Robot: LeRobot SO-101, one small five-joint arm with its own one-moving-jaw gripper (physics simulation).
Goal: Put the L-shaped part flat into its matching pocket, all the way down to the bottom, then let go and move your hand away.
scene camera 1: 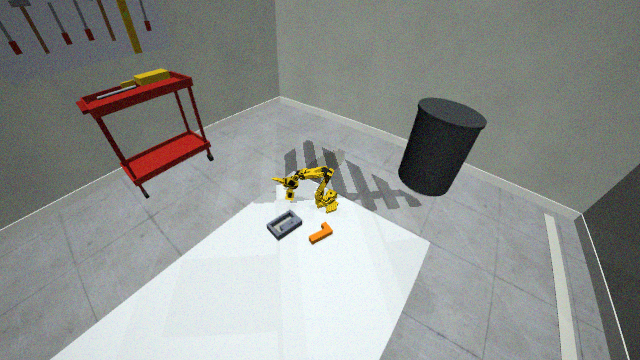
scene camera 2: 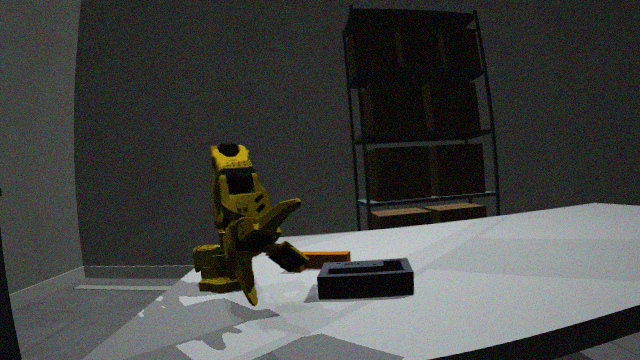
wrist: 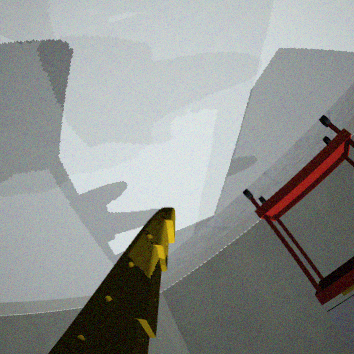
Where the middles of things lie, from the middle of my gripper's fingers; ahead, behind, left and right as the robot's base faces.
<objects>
The dark grey pocket block (scene camera 2: 389, 277) is 130 mm ahead of my hand, 120 mm to the left of it and 110 mm below it.
</objects>
